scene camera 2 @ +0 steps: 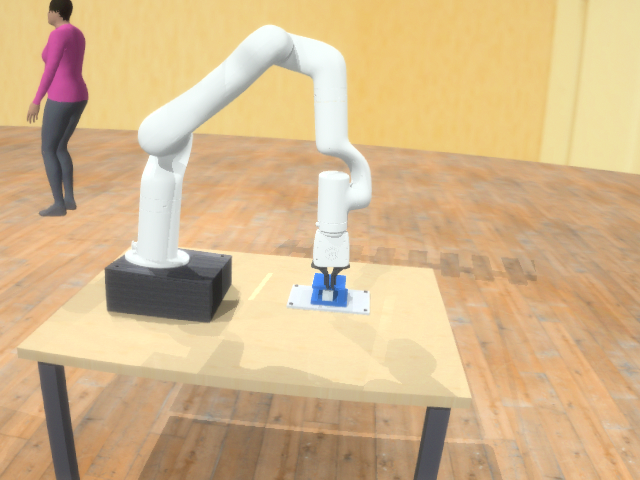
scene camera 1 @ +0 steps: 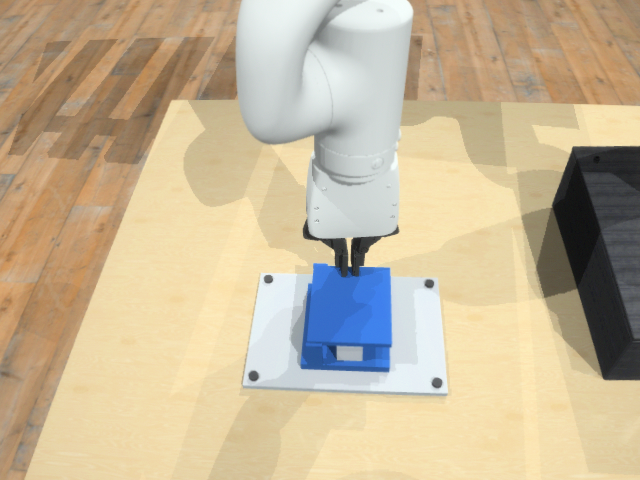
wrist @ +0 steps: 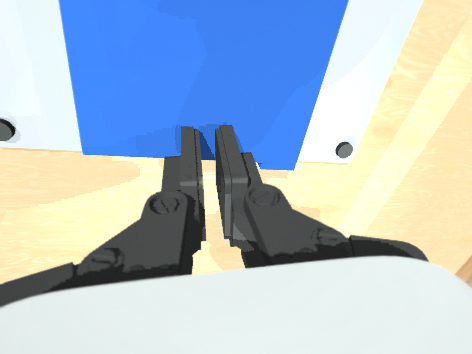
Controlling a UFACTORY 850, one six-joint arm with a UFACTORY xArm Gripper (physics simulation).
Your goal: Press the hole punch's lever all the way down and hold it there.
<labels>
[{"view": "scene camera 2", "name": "gripper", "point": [329, 287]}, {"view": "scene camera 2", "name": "white plate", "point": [300, 297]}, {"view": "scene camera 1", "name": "gripper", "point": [348, 268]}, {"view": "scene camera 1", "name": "blue lever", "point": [355, 311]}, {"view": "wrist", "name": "gripper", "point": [207, 155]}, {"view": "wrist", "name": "blue lever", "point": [137, 79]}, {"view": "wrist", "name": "white plate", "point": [367, 46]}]
</labels>
